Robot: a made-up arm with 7 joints.
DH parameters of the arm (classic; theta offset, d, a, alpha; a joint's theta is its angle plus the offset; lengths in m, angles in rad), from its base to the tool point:
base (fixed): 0.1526 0 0.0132 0
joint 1: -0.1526 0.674 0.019 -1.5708
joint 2: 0 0.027 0.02 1.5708
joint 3: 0 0.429 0.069 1.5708
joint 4: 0 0.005 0.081 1.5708
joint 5: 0 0.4 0.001 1.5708
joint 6: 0 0.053 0.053 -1.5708
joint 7: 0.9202 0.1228 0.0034 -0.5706
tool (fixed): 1.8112 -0.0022 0 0
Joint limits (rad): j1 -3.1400..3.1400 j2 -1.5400..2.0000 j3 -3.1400..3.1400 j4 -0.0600..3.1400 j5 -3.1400..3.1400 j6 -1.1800..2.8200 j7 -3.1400..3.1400
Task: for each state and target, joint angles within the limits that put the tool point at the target. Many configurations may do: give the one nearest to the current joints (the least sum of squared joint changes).
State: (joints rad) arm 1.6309 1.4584 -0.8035 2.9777 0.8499 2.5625 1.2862
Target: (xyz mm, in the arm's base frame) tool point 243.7 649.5 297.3
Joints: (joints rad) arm 1.2776 1.8152 -0.8776 2.7267 0.7481 2.6113 1.2853
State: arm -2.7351 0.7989 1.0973 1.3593 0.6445 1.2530 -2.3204
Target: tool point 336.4 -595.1 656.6
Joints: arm -2.0473 1.0559 1.0906 1.2353 0.6417 1.1403 -2.3157
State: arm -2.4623 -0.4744 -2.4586 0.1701 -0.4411 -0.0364 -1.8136
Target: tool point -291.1 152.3 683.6
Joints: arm -2.1659 -0.5258 -1.7867 0.3353 -0.5251 -0.2532 -1.8114
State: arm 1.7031 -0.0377 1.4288 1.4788 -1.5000 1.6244 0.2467
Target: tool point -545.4 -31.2 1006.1
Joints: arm 1.8646 -0.0507 1.5885 1.3085 -1.4463 1.5530 0.2444
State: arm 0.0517 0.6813 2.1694 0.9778 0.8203 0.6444 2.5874
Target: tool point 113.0 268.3 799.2
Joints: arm -0.6982 1.0425 1.9693 0.3332 0.6557 0.9257 2.5796
